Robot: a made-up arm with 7 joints. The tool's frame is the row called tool. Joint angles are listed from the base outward.
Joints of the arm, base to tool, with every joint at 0 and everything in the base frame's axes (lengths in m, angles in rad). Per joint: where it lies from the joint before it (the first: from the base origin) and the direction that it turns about. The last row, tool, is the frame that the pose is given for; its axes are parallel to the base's.
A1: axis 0 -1 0 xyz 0 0.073 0
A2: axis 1 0 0 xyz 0 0.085 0
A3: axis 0 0 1 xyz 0 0 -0.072
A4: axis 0 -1 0 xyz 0 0 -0.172
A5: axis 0 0 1 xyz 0 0 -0.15
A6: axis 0 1 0 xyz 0 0 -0.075
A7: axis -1 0 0 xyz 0 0 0
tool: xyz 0 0 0
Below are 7 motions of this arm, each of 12 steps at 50 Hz.
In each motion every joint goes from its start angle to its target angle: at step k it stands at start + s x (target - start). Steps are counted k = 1, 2, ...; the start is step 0. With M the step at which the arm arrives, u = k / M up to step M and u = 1 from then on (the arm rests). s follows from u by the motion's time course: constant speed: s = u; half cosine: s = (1 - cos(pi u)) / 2; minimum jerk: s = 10 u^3 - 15 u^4 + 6 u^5.
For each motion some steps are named. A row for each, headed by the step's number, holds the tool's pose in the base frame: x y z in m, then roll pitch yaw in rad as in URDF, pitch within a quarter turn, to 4 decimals.
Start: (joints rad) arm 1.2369 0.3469 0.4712 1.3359 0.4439 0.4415 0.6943
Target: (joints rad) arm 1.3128 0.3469 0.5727 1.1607 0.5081 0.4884 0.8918
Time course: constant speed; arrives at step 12
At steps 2, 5, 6, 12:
2: 0.2978 0.3567 0.1031 -3.1057 -0.6687 2.6367
5: 0.3017 0.3632 0.1016 -3.0970 -0.6527 2.5734
6: 0.3030 0.3653 0.1010 -3.0948 -0.6465 2.5525
12: 0.3109 0.3766 0.0973 -3.0897 -0.6009 2.4299

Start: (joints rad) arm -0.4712 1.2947 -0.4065 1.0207 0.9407 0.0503 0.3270
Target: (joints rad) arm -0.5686 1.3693 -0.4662 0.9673 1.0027 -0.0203 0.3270
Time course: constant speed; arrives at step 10
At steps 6, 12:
6: 0.0644 0.4975 -0.2261 0.2696 -0.2896 -0.3283
12: 0.0555 0.5055 -0.2205 0.2858 -0.2509 -0.3372

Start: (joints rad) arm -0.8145 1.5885 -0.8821 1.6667 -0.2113 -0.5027 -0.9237
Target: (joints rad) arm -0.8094 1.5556 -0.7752 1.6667 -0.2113 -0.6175 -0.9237
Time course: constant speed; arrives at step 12
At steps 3, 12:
3: -0.0203 0.3820 -0.2214 0.8279 -0.6371 -1.7310
12: -0.0055 0.3780 -0.2263 0.9353 -0.7244 -1.7778

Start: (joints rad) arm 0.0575 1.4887 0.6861 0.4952 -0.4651 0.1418 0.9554
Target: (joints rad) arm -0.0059 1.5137 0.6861 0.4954 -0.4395 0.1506 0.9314
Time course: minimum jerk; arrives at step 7
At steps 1, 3, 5, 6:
1: 0.0808 0.6040 0.0361 0.8387 -0.2717 -0.2942
3: 0.0815 0.6037 0.0382 0.8475 -0.2574 -0.2934
5: 0.0826 0.6033 0.0411 0.8599 -0.2373 -0.2924
6: 0.0829 0.6031 0.0418 0.8629 -0.2323 -0.2922

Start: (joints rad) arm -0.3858 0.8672 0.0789 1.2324 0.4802 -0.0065 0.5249
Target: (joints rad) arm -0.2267 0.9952 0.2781 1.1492 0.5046 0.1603 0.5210
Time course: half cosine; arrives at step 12
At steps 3, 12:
3: 0.1306 0.4212 -0.2480 0.2420 -0.8520 -0.5157
12: 0.1619 0.4706 -0.1766 0.4581 -0.9145 -0.4809

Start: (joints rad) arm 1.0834 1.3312 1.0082 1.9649 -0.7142 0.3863 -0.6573
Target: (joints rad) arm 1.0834 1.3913 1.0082 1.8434 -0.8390 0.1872 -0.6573
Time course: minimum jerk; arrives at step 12
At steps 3, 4, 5, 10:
3: -0.0669 0.3547 0.1615 -1.8561 -0.4773 -1.1821
4: -0.0680 0.3567 0.1628 -1.8682 -0.4742 -1.1554
5: -0.0694 0.3592 0.1643 -1.8842 -0.4696 -1.1210
10: -0.0759 0.3706 0.1709 -1.9620 -0.4419 -0.9676

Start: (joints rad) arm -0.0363 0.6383 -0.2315 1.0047 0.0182 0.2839 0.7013
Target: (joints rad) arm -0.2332 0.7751 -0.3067 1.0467 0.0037 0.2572 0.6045
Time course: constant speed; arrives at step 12
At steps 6, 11, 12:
6: 0.1425 0.3533 -0.3296 0.0005 -0.3087 -0.6605
11: 0.1173 0.3635 -0.3308 0.0225 -0.2153 -0.7094
12: 0.1123 0.3655 -0.3308 0.0256 -0.1969 -0.7195

